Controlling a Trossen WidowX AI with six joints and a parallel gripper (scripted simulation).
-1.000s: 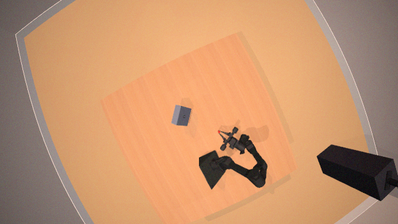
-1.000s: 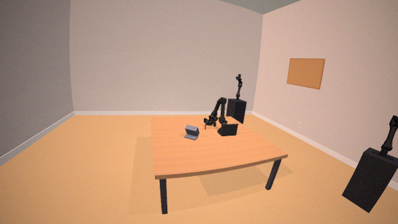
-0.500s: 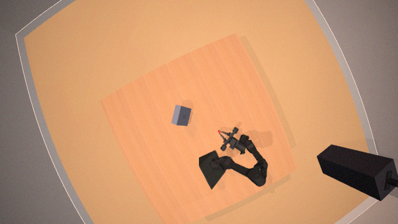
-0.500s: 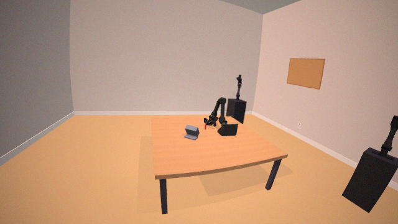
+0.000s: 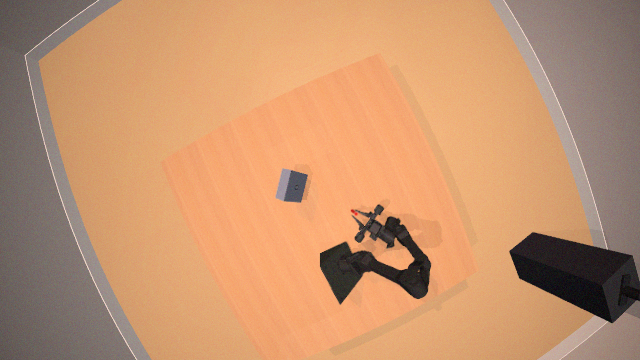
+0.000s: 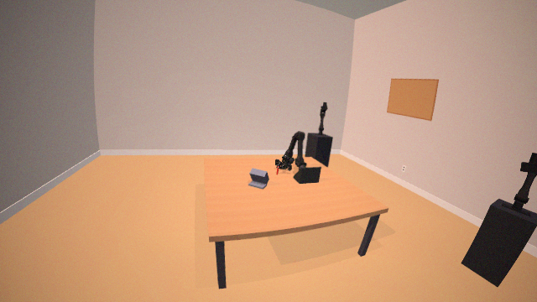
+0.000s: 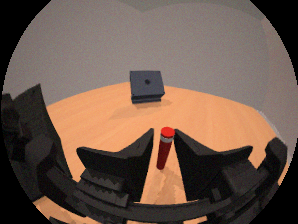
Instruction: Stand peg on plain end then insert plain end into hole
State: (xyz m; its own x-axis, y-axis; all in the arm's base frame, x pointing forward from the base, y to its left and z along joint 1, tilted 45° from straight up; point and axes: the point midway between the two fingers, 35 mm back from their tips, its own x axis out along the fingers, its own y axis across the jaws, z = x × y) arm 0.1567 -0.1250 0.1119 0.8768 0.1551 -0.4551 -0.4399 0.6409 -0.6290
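The red peg is 1 cm to the right of my gripper tip, 1 cm below it and 1 cm behind it. Also, from my gripper tip: sloped panel 23 cm ahead, 18 cm to the left, 1 cm above.
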